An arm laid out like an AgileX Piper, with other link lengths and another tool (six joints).
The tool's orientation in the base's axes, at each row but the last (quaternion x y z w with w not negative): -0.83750, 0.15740, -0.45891, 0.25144; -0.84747, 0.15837, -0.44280, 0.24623; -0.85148, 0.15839, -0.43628, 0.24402; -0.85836, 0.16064, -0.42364, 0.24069; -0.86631, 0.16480, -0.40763, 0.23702; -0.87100, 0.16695, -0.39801, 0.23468
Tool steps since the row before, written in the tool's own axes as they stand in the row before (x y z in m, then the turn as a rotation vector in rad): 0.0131, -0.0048, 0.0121, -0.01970, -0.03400, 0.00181; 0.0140, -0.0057, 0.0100, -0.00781, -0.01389, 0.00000; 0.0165, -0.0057, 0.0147, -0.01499, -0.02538, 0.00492; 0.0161, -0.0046, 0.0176, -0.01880, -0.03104, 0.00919; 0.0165, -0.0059, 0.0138, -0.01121, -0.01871, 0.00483; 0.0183, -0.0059, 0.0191, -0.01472, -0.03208, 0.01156
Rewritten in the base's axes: 0.0173, 0.0008, 0.0063, -0.00777, 0.03826, 0.00483; 0.0164, 0.0007, 0.0077, -0.00366, 0.01531, 0.00249; 0.0218, 0.0008, 0.0068, -0.00305, 0.02968, 0.00162; 0.0240, 0.0010, 0.0037, -0.00146, 0.03741, 0.00001; 0.0215, 0.0008, 0.0059, -0.00136, 0.02229, 0.00047; 0.0268, 0.0015, 0.0035, 0.00302, 0.03698, 0.00170
